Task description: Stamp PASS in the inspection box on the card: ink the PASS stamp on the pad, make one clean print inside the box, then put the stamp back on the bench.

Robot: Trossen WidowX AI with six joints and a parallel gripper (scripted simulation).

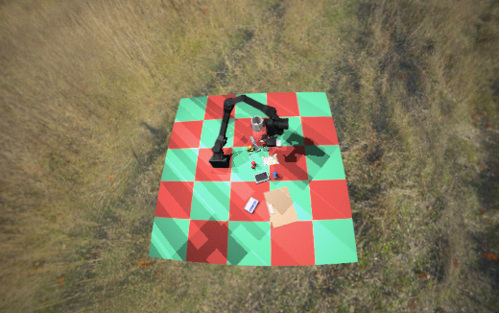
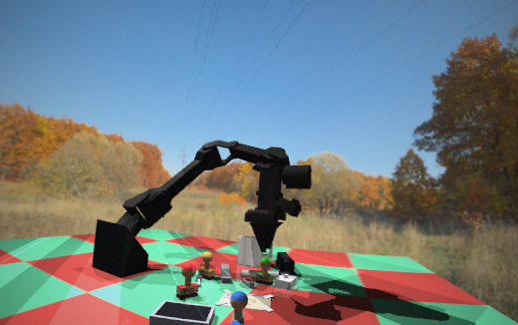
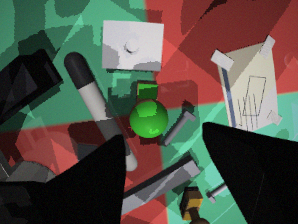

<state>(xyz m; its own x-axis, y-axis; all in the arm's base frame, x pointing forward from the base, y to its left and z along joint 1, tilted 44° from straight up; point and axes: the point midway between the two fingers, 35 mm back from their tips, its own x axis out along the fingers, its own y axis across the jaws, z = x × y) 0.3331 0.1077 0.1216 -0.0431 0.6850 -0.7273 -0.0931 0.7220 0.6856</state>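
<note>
My gripper tip is now 1 cm to the right of the green-knobbed stamp and 6 cm above it. Also, from my gripper tip: yellow-knobbed stamp (14 cm behind, 5 cm to the right, 6 cm below); then card (11 cm to the right, 9 cm below); then white cylinder (5 cm to the left, 7 cm below).
</note>
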